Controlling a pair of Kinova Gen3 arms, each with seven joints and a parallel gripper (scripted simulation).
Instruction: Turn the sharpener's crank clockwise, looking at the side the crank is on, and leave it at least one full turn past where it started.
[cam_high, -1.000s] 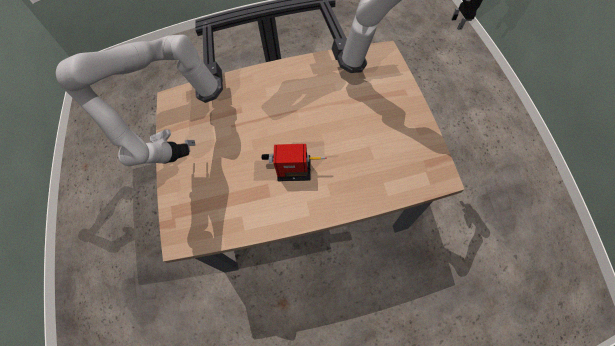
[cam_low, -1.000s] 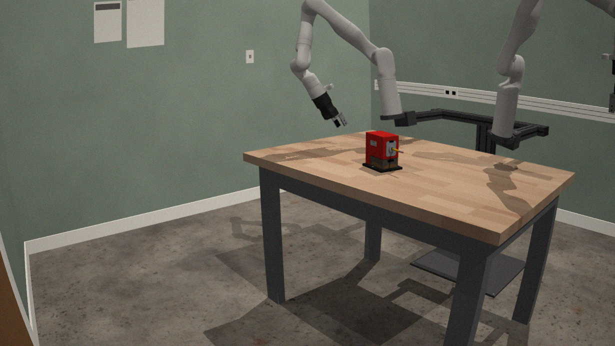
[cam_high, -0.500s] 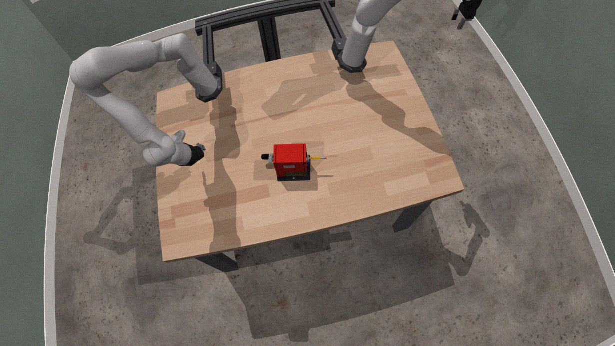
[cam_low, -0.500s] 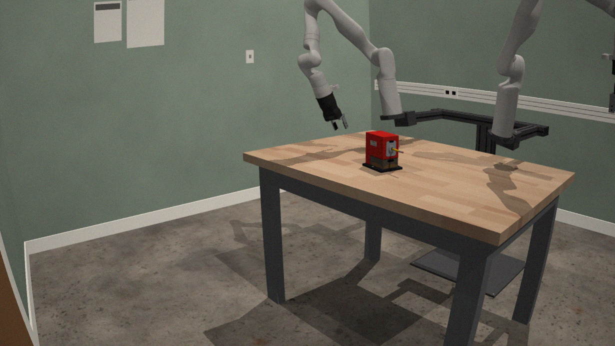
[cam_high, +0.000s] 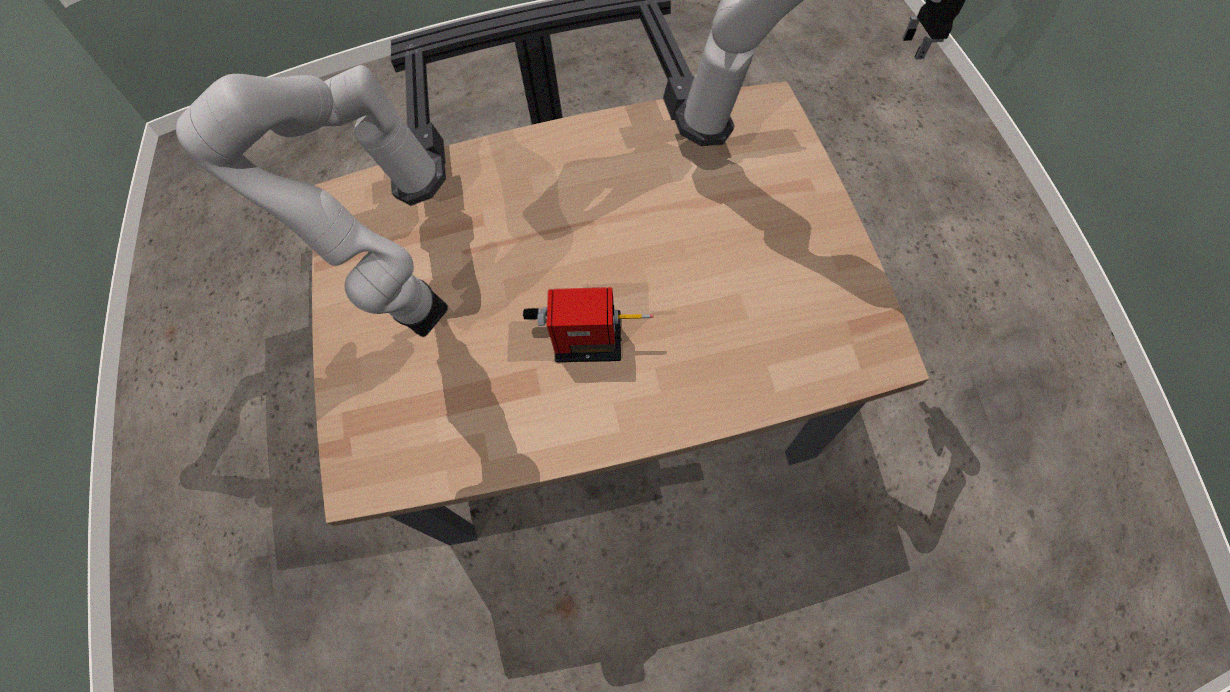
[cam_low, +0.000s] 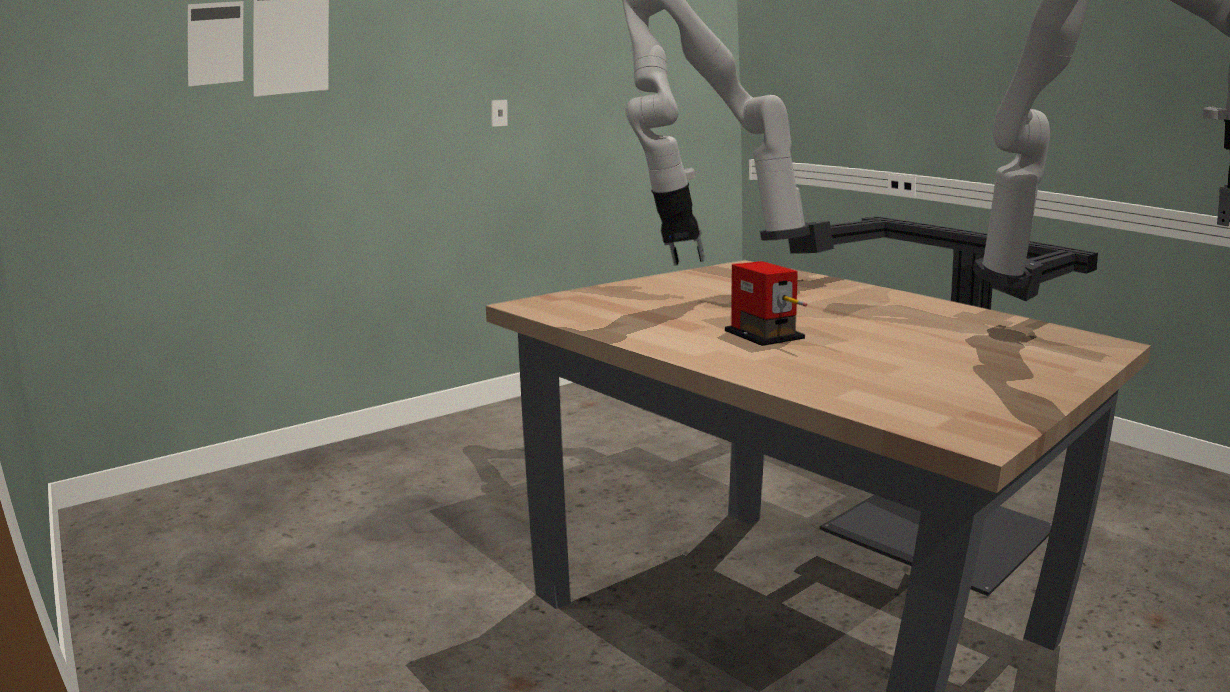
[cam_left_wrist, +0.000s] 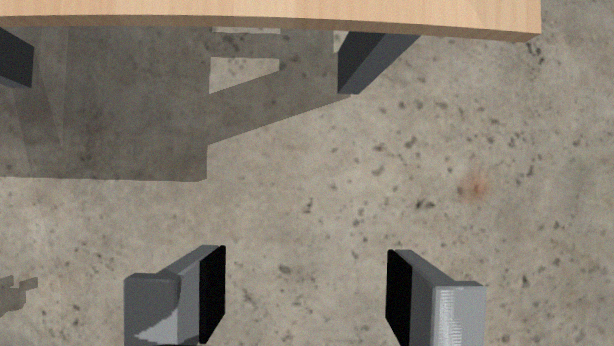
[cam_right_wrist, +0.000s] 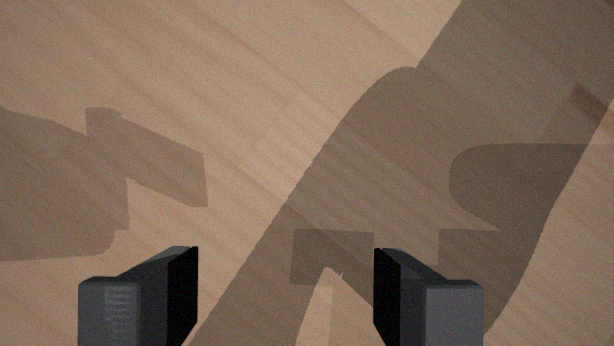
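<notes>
The black knob is 19 cm to the left of my right hand, 7 cm below it and 2 cm ahead of it.
</notes>
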